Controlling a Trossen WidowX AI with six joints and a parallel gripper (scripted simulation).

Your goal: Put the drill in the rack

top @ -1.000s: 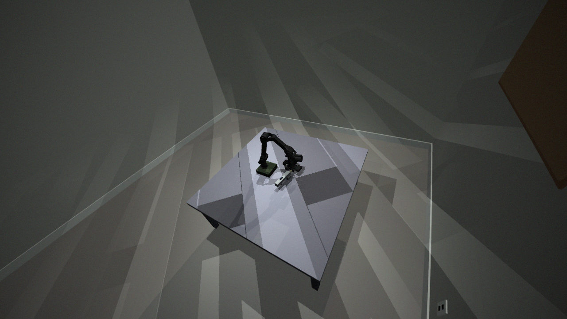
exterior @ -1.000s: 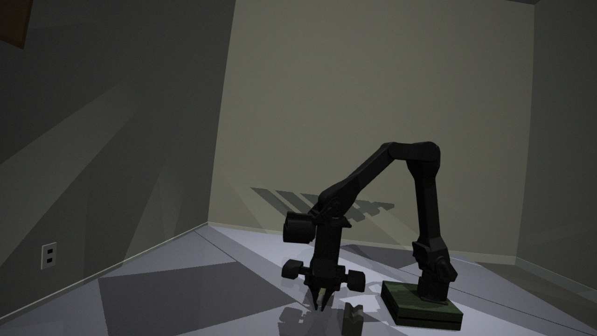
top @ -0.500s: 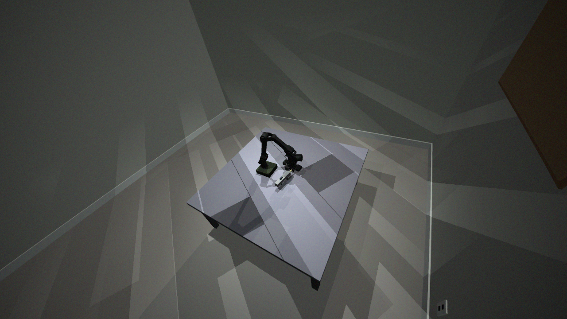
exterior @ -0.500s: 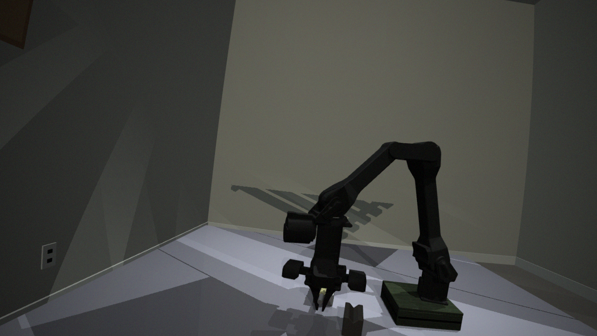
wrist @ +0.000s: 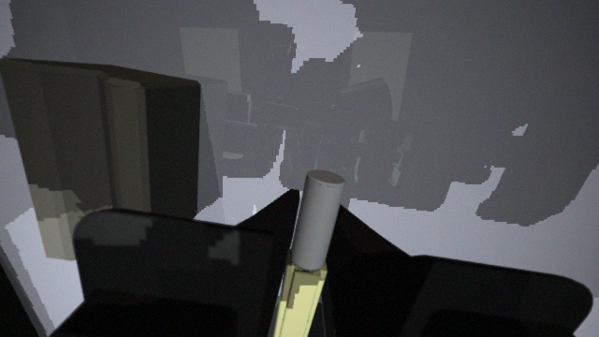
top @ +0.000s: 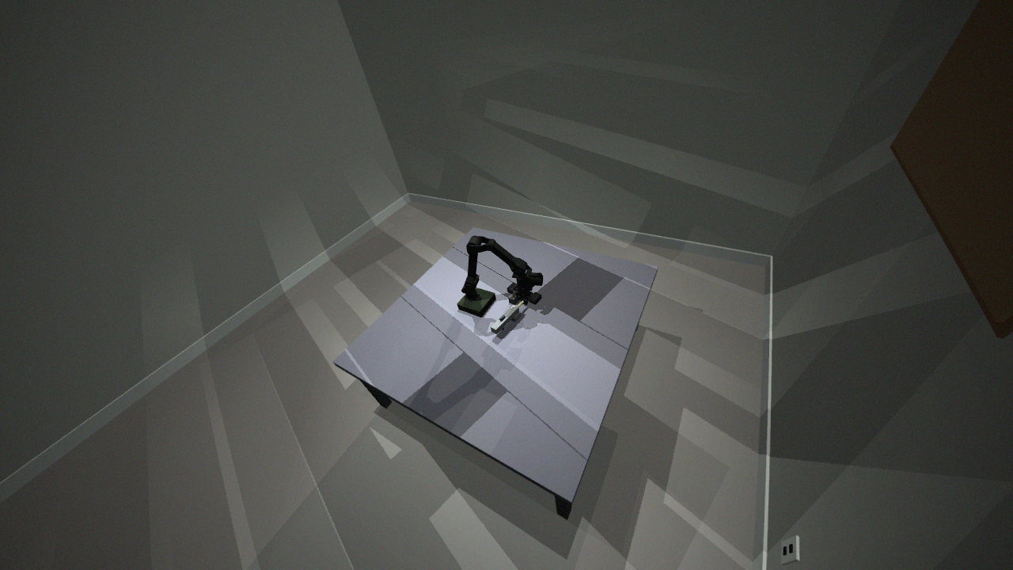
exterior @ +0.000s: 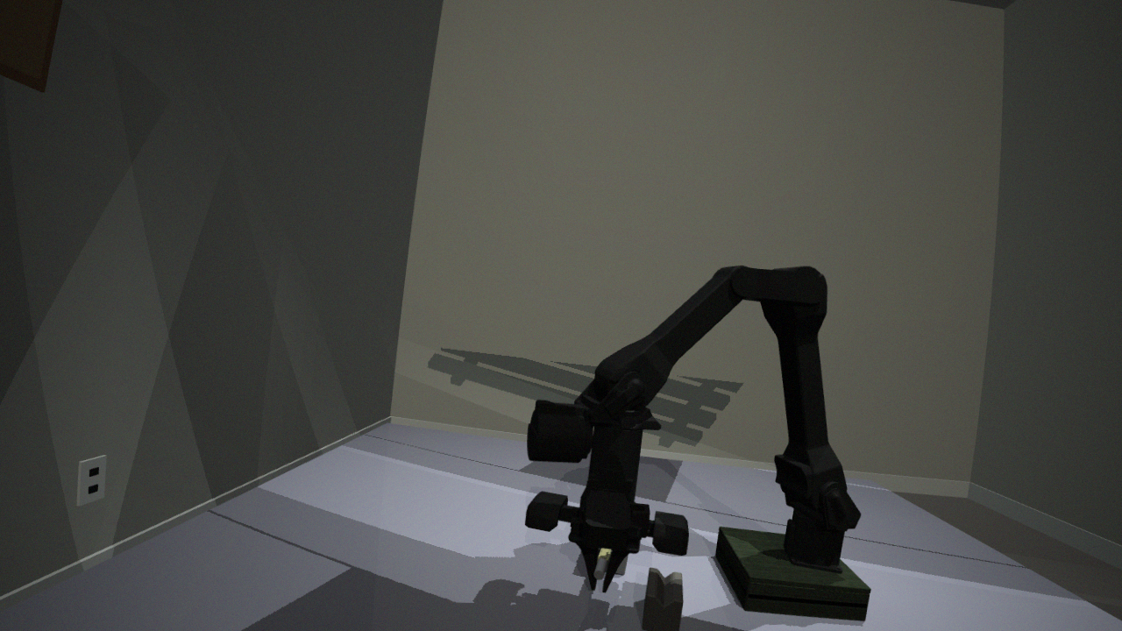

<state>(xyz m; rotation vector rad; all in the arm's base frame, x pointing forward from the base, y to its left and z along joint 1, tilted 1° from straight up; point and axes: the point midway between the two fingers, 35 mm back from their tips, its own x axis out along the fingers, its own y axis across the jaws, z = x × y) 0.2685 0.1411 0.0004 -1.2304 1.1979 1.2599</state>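
Right now my gripper tip is 4 cm to the left of the white cylindrical drill and 3 cm below it. The rest, counted from my gripper tip: pale block-shaped housing (1 cm ahead, 16 cm to the right, 3 cm above); thin dark drill (1 cm ahead, 18 cm to the right, 4 cm above); rack (8 cm behind, 1 cm above).
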